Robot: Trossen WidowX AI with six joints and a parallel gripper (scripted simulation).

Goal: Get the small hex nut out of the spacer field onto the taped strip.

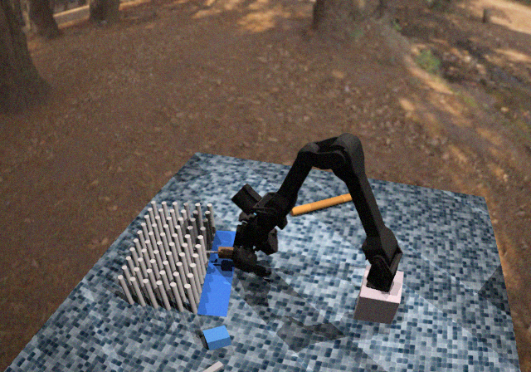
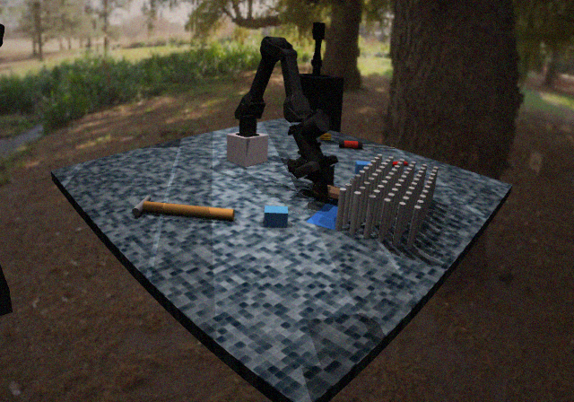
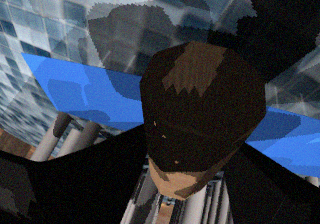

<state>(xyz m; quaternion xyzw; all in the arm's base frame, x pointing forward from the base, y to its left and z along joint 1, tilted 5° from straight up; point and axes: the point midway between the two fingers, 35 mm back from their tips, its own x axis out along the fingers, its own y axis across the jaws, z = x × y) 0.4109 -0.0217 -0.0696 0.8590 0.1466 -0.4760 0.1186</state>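
Right now my gripper tip is 20 mm short of the blue taped strip, 50 mm to the right of it and 30 mm above it. From my gripper tip the other things lie so: yellow item (500 mm behind, 490 mm to the left, 10 mm below); hex nut (200 mm ahead, 70 mm to the left, 30 mm below); hook tool (100 mm ahead, 40 mm to the left).
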